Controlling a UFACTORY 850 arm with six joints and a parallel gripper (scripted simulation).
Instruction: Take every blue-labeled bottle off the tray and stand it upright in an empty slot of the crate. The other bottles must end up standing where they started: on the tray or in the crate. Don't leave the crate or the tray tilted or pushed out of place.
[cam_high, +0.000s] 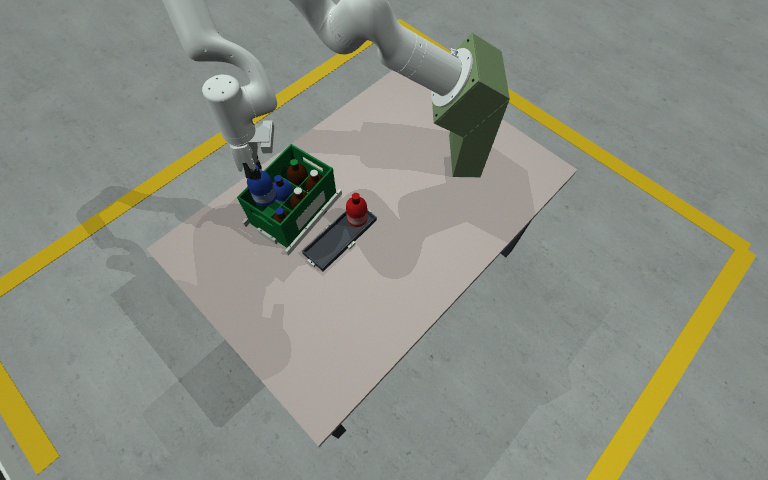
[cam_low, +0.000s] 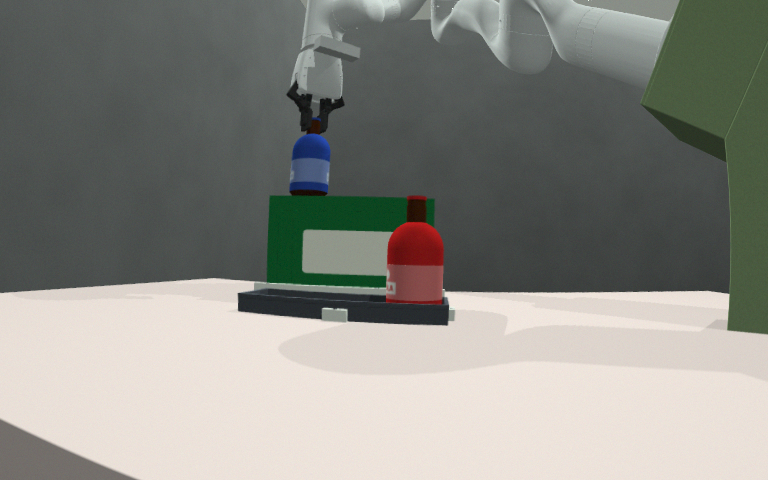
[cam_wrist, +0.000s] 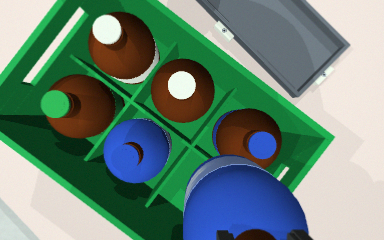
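The brown-necked bottle is 25 cm below my hand, 5 cm to the left of it and 1 cm ahead of it. Also, from my hand: dark tray 32 cm below, 22 cm to the left, 6 cm behind; then red-labeled bottle 25 cm to the left, 25 cm below, 15 cm behind; then green crate 25 cm below, 8 cm behind, 2 cm to the left.
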